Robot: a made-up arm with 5 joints.
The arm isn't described. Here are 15 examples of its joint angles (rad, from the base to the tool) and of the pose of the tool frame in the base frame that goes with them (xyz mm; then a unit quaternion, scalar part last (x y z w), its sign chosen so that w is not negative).
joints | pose
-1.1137 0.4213 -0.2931 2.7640 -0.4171 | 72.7 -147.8 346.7 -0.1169 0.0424 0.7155 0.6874
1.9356 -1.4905 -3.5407 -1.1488 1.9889 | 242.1 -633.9 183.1 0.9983 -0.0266 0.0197 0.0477
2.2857 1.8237 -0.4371 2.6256 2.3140 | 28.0 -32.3 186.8 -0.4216 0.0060 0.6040 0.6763
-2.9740 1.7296 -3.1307 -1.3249 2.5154 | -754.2 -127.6 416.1 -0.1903 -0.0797 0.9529 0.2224
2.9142 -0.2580 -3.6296 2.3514 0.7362 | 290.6 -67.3 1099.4 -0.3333 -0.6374 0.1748 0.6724
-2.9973 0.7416 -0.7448 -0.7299 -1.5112 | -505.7 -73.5 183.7 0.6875 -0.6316 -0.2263 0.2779
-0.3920 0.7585 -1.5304 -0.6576 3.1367 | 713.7 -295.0 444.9 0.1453 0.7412 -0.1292 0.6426
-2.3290 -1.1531 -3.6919 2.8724 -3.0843 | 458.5 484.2 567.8 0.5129 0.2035 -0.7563 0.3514
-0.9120 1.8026 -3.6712 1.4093 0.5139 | 507.0 -654.9 426.7 0.7366 -0.6369 0.2231 0.0450
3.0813 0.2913 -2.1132 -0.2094 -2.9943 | -612.7 37.0 1045.7 0.5242 -0.0546 -0.8490 0.0370
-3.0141 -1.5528 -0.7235 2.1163 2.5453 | 18.3 2.3 760.1 -0.9322 -0.3529 0.0777 0.0186
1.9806 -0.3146 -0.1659 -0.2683 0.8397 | -139.5 321.0 425.6 -0.7834 -0.5026 -0.0585 0.3610
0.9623 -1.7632 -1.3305 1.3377 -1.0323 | -214.8 -308.4 926.5 0.3465 0.5365 0.7690 0.0269
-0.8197 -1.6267 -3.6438 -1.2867 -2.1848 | -404.4 433.2 79.2 0.7687 0.6249 0.0094 0.1363
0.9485 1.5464 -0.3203 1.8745 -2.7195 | -44.6 -62.2 198.3 0.0053 -0.0198 0.6328 0.7741
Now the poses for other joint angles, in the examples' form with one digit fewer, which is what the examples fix.
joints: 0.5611 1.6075 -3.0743 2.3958 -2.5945
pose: 655 412 268 0.006 -0.894 0.236 0.381
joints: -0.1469 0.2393 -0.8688 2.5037 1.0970
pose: 376 -56 419 0.481 -0.345 -0.717 0.369
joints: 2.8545 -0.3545 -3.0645 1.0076 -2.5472
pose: 256 -76 1279 0.323 -0.152 -0.923 0.143
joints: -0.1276 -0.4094 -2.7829 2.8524 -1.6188
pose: -105 13 1137 0.724 0.669 0.109 0.130
